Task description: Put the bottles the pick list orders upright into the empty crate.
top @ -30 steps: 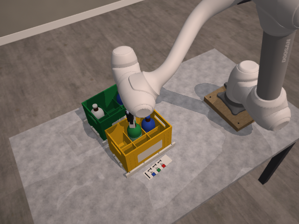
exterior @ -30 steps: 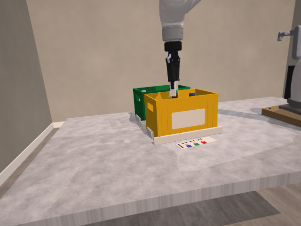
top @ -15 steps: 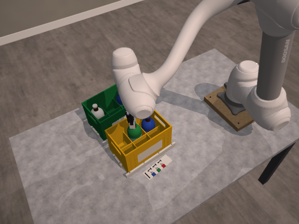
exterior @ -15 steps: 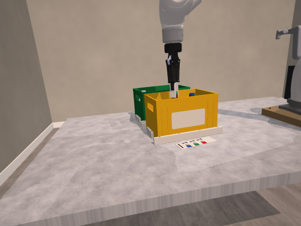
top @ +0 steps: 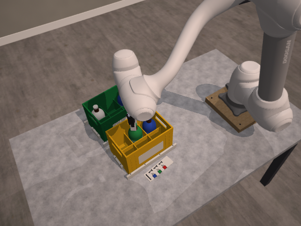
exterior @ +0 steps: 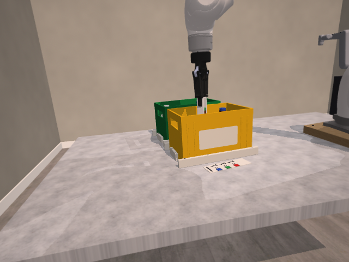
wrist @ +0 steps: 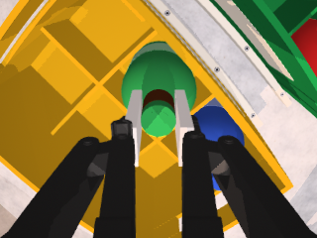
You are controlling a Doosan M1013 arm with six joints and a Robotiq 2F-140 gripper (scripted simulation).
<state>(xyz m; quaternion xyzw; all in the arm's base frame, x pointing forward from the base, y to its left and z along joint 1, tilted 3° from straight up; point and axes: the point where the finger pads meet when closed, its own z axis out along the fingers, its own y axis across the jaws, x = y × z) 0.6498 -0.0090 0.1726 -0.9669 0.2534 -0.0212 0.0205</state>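
The green bottle lies 80 mm below my hand. From my hand the other things lie so: yellow crate: 10 mm behind, 40 mm to the left, 100 mm below; blue bottle: 90 mm behind, 20 mm to the right, 90 mm below; red-capped bottle: 50 mm behind, 180 mm to the right, 90 mm below.
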